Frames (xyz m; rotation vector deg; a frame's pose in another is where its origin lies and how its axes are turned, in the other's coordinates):
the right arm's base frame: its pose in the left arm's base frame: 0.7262 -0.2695 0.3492 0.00 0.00 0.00
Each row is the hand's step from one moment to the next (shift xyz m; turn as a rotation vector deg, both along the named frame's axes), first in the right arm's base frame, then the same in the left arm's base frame.
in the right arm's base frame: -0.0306 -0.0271 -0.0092 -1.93 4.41 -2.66
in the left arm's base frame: -0.0306 -0.0271 -0.0092 -1.93 4.41 -2.66
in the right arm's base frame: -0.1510 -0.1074 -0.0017 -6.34 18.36 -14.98
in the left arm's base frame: -0.1510 -0.1074 -0.0017 -6.34 18.36 -14.98
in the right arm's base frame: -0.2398 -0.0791 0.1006 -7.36 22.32 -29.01
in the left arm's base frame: -0.2398 -0.0791 0.1006 -7.36 22.32 -29.01
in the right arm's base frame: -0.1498 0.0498 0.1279 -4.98 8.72 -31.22
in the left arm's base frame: -0.1498 0.0498 0.1279 -4.98 8.72 -31.22
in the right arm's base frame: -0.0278 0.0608 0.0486 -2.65 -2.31 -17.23
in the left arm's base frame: -0.0278 0.0608 0.0486 -2.65 -2.31 -17.23
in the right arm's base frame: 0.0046 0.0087 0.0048 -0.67 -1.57 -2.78
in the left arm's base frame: 0.0046 0.0087 0.0048 -0.67 -1.57 -2.78
